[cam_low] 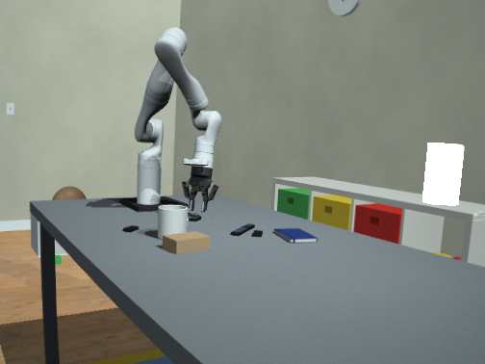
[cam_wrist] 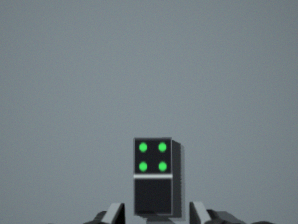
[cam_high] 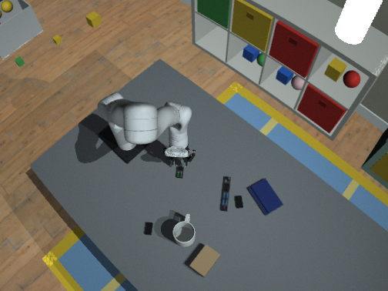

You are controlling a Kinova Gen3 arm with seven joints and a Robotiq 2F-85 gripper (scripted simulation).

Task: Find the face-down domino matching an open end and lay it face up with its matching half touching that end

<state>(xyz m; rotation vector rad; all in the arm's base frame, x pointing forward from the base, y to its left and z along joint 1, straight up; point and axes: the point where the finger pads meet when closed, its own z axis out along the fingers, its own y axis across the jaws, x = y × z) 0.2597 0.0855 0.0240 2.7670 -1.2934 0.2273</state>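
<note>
Now: the dark domino 2 cm ahead of my hand, 2 cm to the right of it and 4 cm below it. From my hand the other things lie so: white mug (23 cm ahead, 21 cm to the right); cardboard box (36 cm ahead, 23 cm to the right, 3 cm below).
</note>
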